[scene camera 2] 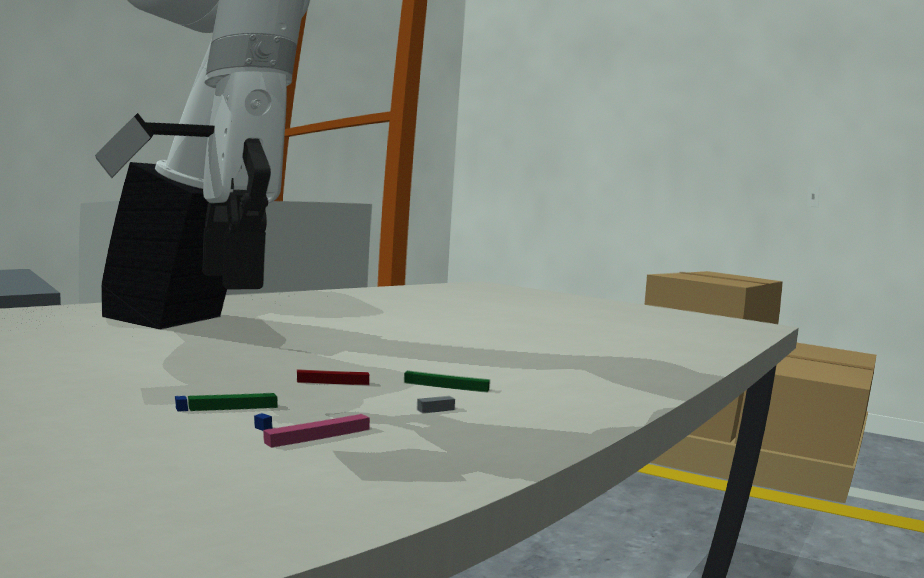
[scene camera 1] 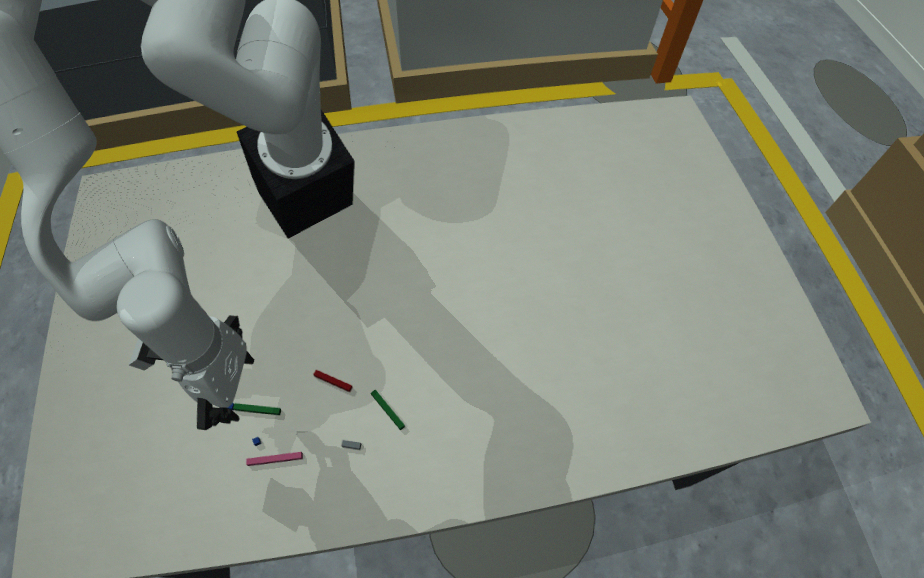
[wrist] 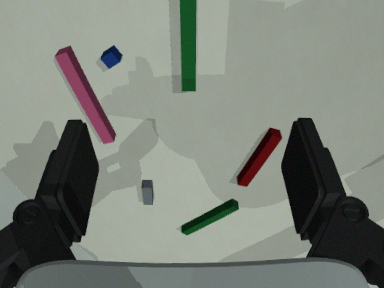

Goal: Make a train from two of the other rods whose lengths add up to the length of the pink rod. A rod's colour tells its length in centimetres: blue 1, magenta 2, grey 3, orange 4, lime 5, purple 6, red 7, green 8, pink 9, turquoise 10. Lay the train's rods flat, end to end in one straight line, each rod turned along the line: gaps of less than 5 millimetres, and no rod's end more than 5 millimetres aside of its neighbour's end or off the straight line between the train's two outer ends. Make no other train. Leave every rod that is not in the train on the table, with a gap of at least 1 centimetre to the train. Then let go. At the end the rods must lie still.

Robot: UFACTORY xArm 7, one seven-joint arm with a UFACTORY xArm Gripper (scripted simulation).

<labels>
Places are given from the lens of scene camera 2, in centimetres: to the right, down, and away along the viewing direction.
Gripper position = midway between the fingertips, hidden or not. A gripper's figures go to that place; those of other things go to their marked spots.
gripper [scene camera 2: 229,281]: -18, -1, 47
green rod [scene camera 2: 262,400]: -16, 9, 49
red rod [scene camera 2: 303,376]: -15, 8, 59
The marked spots on the red rod and the green rod are 10 cm apart.
</labels>
